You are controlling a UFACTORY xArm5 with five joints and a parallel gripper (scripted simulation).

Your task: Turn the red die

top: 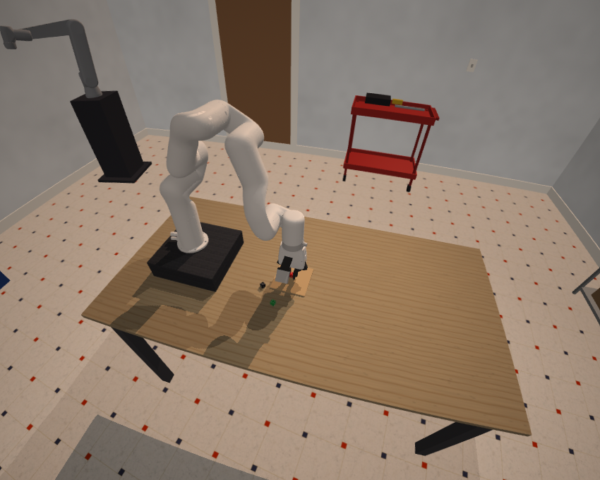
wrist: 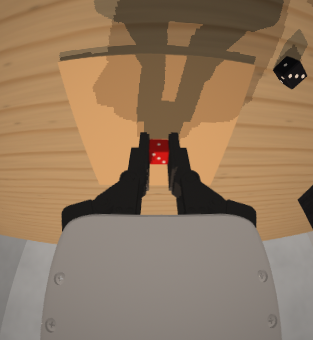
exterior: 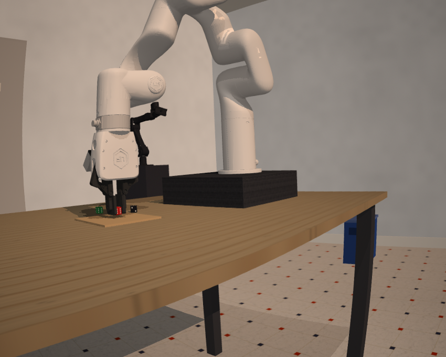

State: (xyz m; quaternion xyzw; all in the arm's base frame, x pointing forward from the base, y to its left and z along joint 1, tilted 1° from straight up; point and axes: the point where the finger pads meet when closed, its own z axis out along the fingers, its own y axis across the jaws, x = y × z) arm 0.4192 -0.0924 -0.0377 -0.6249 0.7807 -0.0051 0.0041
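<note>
My hand is 10 mm above the red die. From my hand the other things lie so: black die: 110 mm behind, 50 mm to the right, 20 mm below; green die: 130 mm to the right, 60 mm behind, 20 mm below; tan mat: 30 mm below.
</note>
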